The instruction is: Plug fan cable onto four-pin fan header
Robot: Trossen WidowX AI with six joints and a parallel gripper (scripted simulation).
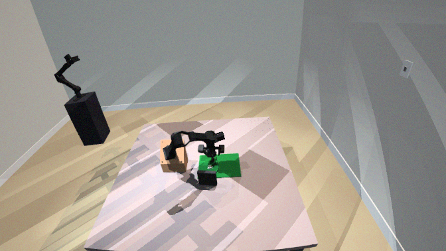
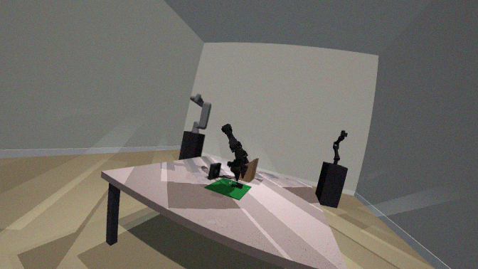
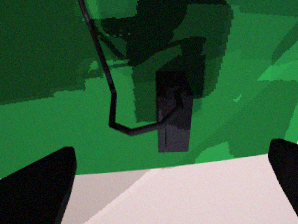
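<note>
My gripper tip is now 1 cm to the right of the black fan plug and 4 cm above it. Round my gripper tip: white four-pin fan header (3 cm behind, 7 cm to the right, 6 cm below); then green board (4 cm ahead, 5 cm to the right, 8 cm below); then black fan (5 cm behind, 20 cm to the right).
</note>
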